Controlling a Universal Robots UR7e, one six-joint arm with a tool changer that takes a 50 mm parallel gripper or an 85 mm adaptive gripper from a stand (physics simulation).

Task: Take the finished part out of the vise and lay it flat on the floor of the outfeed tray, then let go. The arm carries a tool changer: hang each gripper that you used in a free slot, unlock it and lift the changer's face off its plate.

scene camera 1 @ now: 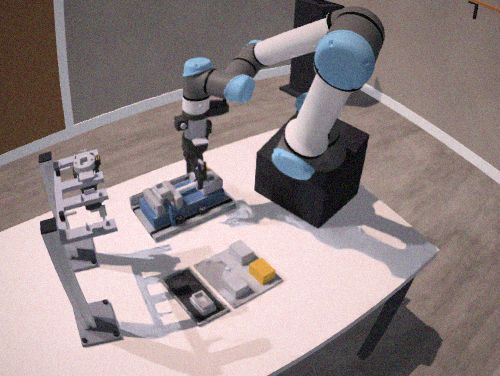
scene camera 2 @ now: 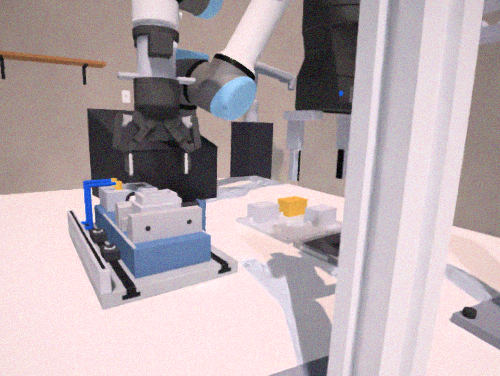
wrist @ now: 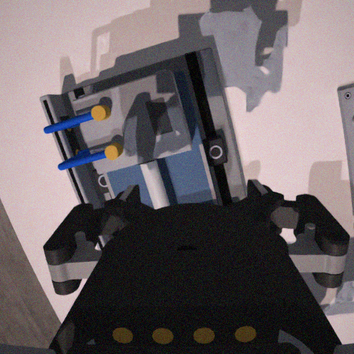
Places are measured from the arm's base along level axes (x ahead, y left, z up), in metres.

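Pixels of known places: end effector, tool point: (scene camera 2: 156,69).
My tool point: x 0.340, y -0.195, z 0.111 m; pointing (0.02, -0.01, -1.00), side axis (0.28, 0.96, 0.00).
For each thing: its middle in the pictures, then the offset to it from my tool point.
- finished part, body centre: (scene camera 2: 156,204) (scene camera 1: 162,192) dz -0.206, dx +0.097, dy -0.048 m
- blue vise, body centre: (scene camera 2: 141,224) (scene camera 1: 179,196) dz -0.254, dx +0.032, dy -0.047 m
- light grey hollow part, body centre: (scene camera 1: 202,302) dz -0.280, dx +0.222, dy +0.318 m
- grey plate, body centre: (scene camera 2: 291,222) (scene camera 1: 237,274) dz -0.300, dx +0.071, dy +0.281 m
- yellow block, body centre: (scene camera 2: 292,206) (scene camera 1: 261,271) dz -0.278, dx +0.027, dy +0.329 m
The finished part (scene camera 1: 163,191) (scene camera 2: 156,198), light grey, sits between the jaws at one end of the blue vise (scene camera 1: 156,217) (scene camera 2: 172,253) (wrist: 192,167). It does not show in the wrist view, where the gripper's body hides that end. My gripper (scene camera 1: 196,179) (scene camera 2: 159,164) (wrist: 192,191), the adaptive one, is open and empty. Its fingers point down over the vise, nearer the end with the blue hoses, away from the part. The outfeed tray (scene camera 1: 181,285) (scene camera 2: 320,243) is dark and shallow; another light grey hollow part (scene camera 1: 202,302) lies in it.
Two blue hoses with yellow tips (wrist: 100,113) (wrist: 112,150) reach over the vise's far end. A grey plate (scene camera 1: 212,270) beside the tray bears grey blocks and a yellow block (scene camera 1: 262,270) (scene camera 2: 292,206). The tool stand (scene camera 1: 65,280) (scene camera 2: 395,200) holds another gripper (scene camera 2: 325,65).
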